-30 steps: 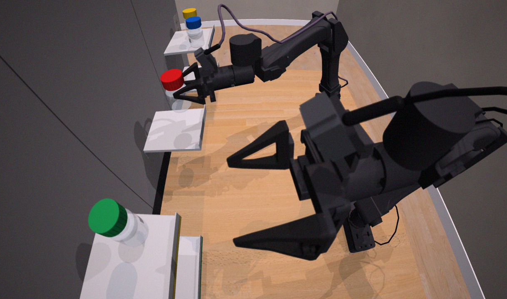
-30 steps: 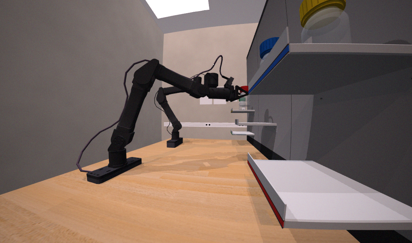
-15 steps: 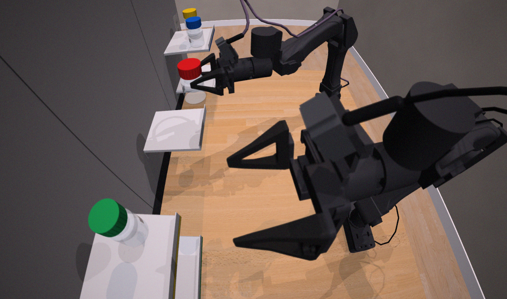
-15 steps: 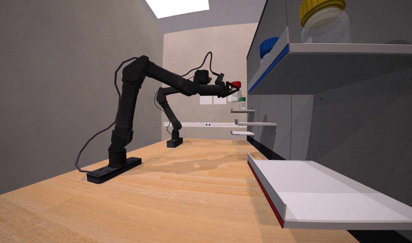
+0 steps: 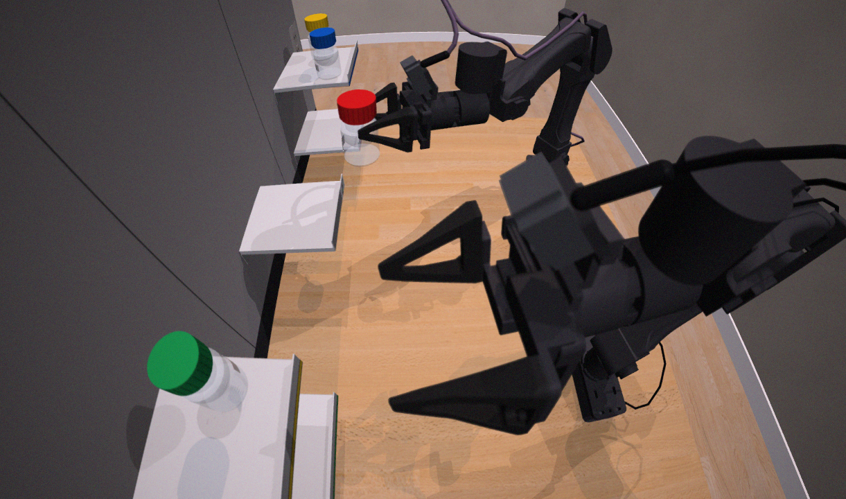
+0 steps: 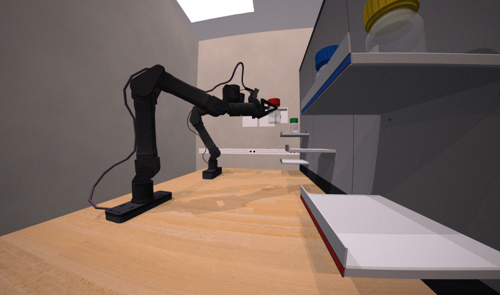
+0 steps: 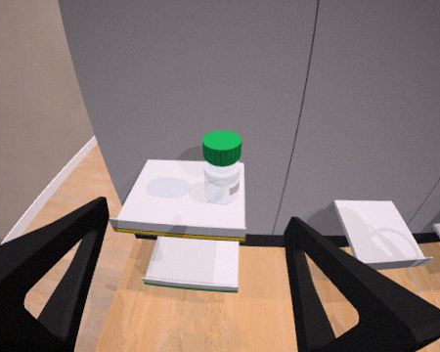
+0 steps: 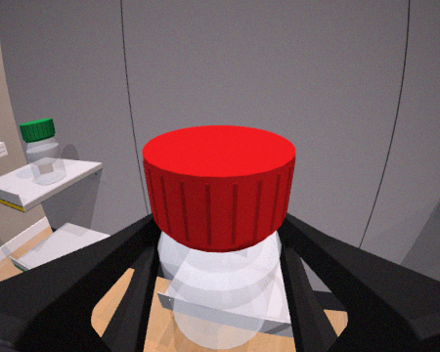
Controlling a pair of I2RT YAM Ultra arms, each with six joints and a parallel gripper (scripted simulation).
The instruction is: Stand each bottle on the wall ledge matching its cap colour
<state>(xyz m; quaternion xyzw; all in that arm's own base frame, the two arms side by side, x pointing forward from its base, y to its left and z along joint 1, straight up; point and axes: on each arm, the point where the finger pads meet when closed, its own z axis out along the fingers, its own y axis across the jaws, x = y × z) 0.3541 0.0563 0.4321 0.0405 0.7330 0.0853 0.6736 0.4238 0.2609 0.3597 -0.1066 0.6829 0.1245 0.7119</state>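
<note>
Now: the green-capped bottle 20 cm ahead of my left hand, 1 cm to the left of it and 13 cm below it. The rest, counted from my left hand: grey wall: 33 cm ahead, 31 cm to the right, 2 cm below; blue-capped bottle: 20 cm ahead, 67 cm to the right, 13 cm below; red-capped bottle: 8 cm ahead, 35 cm to the right, 11 cm below.
Now: the yellow-capped bottle 420 mm to the right of my right hand, 160 mm ahead of it and 30 mm below it. The rest, counted from my right hand: grey wall 250 mm ahead, 70 mm above, 30 mm to the left; blue-capped bottle 320 mm to the right, 120 mm ahead, 30 mm below; red-capped bottle 20 mm below.
</note>
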